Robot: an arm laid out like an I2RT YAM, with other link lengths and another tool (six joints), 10 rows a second.
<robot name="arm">
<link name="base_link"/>
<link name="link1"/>
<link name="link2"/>
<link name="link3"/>
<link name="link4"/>
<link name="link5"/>
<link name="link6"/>
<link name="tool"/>
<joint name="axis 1" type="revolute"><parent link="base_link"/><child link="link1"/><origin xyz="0 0 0.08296"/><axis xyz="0 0 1"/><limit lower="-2.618" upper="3.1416"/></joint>
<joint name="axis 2" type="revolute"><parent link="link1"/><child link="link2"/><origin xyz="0.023 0.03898 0.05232"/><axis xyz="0 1 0"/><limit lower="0" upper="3.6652"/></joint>
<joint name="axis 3" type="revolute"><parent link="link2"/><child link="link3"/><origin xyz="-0.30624 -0.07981 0"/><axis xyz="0 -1 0"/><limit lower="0" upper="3.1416"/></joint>
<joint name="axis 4" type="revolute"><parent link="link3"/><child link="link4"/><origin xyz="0.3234 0.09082 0.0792"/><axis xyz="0 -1 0"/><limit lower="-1.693" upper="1.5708"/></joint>
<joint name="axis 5" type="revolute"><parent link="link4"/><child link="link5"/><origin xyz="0.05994 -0.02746 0.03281"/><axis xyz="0 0 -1"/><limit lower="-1.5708" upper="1.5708"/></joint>
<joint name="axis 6" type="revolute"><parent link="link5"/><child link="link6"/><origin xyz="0.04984 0 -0.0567"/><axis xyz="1 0 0"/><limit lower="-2.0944" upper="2.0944"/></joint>
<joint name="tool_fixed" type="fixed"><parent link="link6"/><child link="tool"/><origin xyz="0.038 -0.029 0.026" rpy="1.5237 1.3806 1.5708"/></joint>
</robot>
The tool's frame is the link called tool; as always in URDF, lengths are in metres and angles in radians.
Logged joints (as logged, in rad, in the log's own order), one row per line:
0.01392, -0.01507, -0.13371, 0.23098, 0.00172, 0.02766
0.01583, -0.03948, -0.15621, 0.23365, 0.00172, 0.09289
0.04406, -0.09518, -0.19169, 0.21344, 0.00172, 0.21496
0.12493, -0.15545, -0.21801, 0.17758, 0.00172, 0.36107
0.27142, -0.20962, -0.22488, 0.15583, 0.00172, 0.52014
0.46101, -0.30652, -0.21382, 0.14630, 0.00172, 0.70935
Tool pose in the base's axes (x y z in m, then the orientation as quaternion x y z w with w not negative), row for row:
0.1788, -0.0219, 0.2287, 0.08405, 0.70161, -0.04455, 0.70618
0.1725, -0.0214, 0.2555, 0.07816, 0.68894, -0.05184, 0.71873
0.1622, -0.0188, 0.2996, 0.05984, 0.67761, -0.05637, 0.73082
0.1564, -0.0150, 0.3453, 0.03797, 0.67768, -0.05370, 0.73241
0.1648, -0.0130, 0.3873, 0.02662, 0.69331, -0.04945, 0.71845
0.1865, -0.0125, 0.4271, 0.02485, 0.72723, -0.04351, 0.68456
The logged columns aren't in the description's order. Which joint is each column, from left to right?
Columns, left to right: axis 2, axis 4, axis 6, axis 5, axis 1, axis 3.
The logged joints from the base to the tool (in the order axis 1, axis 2, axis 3, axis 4, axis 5, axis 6), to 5 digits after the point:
0.00172, 0.01392, 0.02766, -0.01507, 0.23098, -0.13371
0.00172, 0.01583, 0.09289, -0.03948, 0.23365, -0.15621
0.00172, 0.04406, 0.21496, -0.09518, 0.21344, -0.19169
0.00172, 0.12493, 0.36107, -0.15545, 0.17758, -0.21801
0.00172, 0.27142, 0.52014, -0.20962, 0.15583, -0.22488
0.00172, 0.46101, 0.70935, -0.30652, 0.14630, -0.21382

